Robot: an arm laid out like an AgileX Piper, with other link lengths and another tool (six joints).
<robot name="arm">
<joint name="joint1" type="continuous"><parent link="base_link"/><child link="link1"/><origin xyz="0.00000 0.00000 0.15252"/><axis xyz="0 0 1"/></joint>
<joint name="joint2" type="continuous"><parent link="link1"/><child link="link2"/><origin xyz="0.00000 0.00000 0.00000" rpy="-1.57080 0.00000 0.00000"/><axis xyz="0 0 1"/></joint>
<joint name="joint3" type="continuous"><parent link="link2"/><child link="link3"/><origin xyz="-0.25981 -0.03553 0.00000"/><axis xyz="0 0 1"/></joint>
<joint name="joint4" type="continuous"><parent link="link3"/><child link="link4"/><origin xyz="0.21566 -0.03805 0.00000" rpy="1.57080 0.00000 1.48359"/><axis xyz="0 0 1"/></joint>
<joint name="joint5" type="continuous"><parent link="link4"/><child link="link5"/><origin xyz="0.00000 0.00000 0.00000" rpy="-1.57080 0.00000 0.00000"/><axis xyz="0 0 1"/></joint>
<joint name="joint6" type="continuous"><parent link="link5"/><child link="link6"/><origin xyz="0.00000 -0.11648 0.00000" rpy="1.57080 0.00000 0.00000"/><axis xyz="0 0 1"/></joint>
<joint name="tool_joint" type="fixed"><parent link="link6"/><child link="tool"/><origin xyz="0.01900 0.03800 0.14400" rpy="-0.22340 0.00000 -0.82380"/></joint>
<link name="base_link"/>
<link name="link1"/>
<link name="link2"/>
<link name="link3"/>
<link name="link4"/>
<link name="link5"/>
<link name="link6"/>
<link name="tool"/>
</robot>
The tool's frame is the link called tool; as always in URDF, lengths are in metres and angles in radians. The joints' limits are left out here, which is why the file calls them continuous.
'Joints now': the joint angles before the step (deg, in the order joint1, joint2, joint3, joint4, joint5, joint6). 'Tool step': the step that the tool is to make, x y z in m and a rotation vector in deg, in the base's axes. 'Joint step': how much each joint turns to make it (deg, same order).
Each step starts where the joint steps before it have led.
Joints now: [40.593, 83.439, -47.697, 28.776, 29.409, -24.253]
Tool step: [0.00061, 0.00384, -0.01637, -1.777, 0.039, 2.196]
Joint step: [0.852, 3.689, -0.496, 0.639, -1.535, -2.813]
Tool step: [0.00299, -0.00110, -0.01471, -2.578, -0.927, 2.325]
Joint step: [0.702, 2.945, -0.784, -2.190, -1.059, -0.925]
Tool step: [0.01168, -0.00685, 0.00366, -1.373, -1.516, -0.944]
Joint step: [-0.797, -0.364, -1.477, -5.168, 0.937, 4.040]
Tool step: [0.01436, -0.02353, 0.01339, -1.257, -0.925, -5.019]
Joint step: [-3.054, -3.850, -0.251, -6.864, 3.185, 7.558]
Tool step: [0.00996, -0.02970, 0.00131, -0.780, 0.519, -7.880]
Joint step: [-3.778, -3.628, 2.817, -4.816, 0.827, 7.696]
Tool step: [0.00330, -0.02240, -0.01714, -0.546, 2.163, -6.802]
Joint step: [-3.194, -0.232, 4.316, -1.470, -2.397, 4.600]
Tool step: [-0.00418, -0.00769, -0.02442, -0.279, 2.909, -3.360]
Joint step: [-1.134, 2.791, 3.622, 1.575, -3.890, 0.851]
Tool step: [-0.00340, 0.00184, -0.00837, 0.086, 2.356, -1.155]
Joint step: [-0.034, 2.050, -0.132, 1.600, 0.069, 0.094]
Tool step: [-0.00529, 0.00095, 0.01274, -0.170, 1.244, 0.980]
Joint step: [0.003, -1.613, -2.658, -0.409, 5.533, 0.175]
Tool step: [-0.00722, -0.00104, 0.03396, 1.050, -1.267, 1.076]
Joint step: [-0.001, -6.301, -2.971, -1.001, 7.707, 0.783]
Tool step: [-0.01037, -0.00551, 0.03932, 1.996, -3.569, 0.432]
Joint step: [0.000, -8.910, -1.570, -1.075, 6.357, 1.134]
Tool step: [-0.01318, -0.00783, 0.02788, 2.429, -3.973, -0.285]
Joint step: [0.001, -8.858, 0.878, -0.571, 3.240, 1.080]
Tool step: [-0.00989, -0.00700, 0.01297, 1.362, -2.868, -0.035]
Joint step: [0.002, -5.980, 1.444, -0.499, 1.345, 0.370]
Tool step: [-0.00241, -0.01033, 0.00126, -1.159, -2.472, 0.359]
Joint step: [-0.094, -3.144, 1.321, -2.063, 0.300, -0.322]
